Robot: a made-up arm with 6 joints.
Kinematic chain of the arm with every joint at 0, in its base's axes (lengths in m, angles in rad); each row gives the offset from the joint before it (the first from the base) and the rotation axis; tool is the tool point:
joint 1: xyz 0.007 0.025 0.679 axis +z
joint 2: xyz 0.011 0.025 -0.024 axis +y
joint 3: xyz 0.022 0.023 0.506 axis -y
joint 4: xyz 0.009 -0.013 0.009 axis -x
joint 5: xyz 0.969 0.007 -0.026 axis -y
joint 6: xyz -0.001 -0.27 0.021 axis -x
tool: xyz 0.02 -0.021 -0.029
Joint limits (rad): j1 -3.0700..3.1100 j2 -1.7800..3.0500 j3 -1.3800..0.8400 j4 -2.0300..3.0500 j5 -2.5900..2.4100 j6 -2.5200..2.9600
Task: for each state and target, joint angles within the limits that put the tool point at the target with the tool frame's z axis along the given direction. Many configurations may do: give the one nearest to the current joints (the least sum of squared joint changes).
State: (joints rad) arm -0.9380 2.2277 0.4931 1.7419 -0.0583 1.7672
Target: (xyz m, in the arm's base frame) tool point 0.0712 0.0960 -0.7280 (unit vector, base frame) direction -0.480 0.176 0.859
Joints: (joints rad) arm -1.3957 2.3950 0.1809 1.7817 -1.0853 2.2182
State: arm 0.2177 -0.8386 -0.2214 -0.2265 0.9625 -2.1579
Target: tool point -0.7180 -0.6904 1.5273 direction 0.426 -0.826 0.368
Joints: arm 0.5904 -1.5386 0.5372 0.1453 1.0421 -2.0181
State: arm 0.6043 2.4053 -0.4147 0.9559 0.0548 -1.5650
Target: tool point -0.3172 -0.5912 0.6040 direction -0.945 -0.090 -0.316
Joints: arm 1.0589 2.5966 -1.2045 1.5379 -0.2853 -0.5886
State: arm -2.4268 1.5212 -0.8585 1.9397 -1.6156 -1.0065
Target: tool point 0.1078 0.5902 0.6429 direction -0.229 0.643 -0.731
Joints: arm -1.9315 2.3306 -1.3800 1.1279 -1.8831 -1.5236
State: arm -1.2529 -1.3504 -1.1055 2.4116 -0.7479 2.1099
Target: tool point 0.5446 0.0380 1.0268 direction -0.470 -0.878 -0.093
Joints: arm -0.4809 -1.5026 -1.3526 2.4247 -0.0415 2.1976
